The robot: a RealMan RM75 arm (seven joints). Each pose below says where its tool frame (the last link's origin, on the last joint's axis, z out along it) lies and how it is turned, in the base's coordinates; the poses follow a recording.
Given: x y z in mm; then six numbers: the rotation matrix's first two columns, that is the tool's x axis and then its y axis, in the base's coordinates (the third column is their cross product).
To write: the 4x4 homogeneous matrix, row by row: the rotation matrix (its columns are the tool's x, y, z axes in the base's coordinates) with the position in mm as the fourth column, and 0 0 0 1 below. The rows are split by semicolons. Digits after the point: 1 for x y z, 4 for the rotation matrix.
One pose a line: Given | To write
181.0 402.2 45.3 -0.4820 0.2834 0.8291 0.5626 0.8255 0.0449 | -0.4820 0.5626 -0.6717 181.0; 0.2834 0.8255 0.4881 402.2; 0.8291 0.0449 -0.5573 45.3; 0 0 0 1
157.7 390.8 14.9 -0.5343 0.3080 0.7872 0.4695 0.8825 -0.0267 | -0.5343 0.4695 -0.7029 157.7; 0.3080 0.8825 0.3553 390.8; 0.7872 -0.0267 -0.6161 14.9; 0 0 0 1
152.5 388.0 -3.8 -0.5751 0.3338 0.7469 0.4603 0.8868 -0.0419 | -0.5751 0.4603 -0.6763 152.5; 0.3338 0.8868 0.3197 388.0; 0.7469 -0.0419 -0.6636 -3.8; 0 0 0 1
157.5 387.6 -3.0 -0.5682 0.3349 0.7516 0.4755 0.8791 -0.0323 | -0.5682 0.4755 -0.6715 157.5; 0.3349 0.8791 0.3390 387.6; 0.7516 -0.0323 -0.6587 -3.0; 0 0 0 1
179.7 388.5 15.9 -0.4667 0.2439 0.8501 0.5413 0.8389 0.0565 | -0.4667 0.5413 -0.6994 179.7; 0.2439 0.8389 0.4865 388.5; 0.8501 0.0565 -0.5235 15.9; 0 0 0 1
